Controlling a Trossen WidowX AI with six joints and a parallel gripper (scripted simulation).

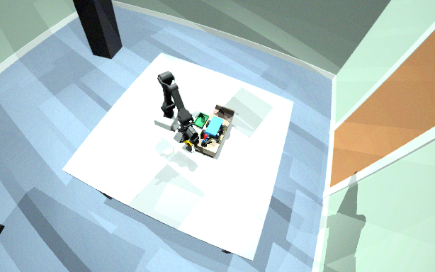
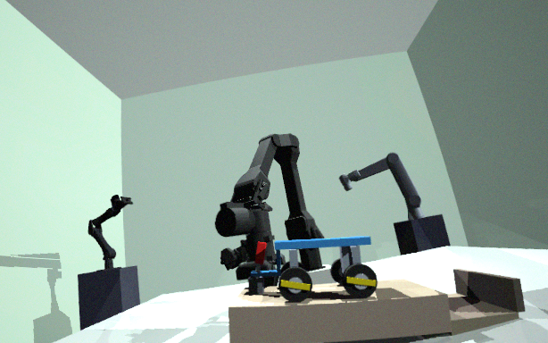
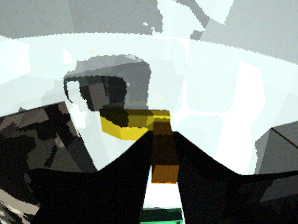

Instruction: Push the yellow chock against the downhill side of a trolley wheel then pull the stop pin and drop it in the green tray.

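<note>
Now: gripper tip 14 cm short of the red-headed stop pin, 1 cm to the left of it and 10 cm below it. Also, from my gripper tip: trolley 17 cm ahead, 9 cm to the left, 8 cm above; yellow chock 2 cm ahead, 1 cm below; dark end wall 20 cm ahead, 35 cm to the left.
</note>
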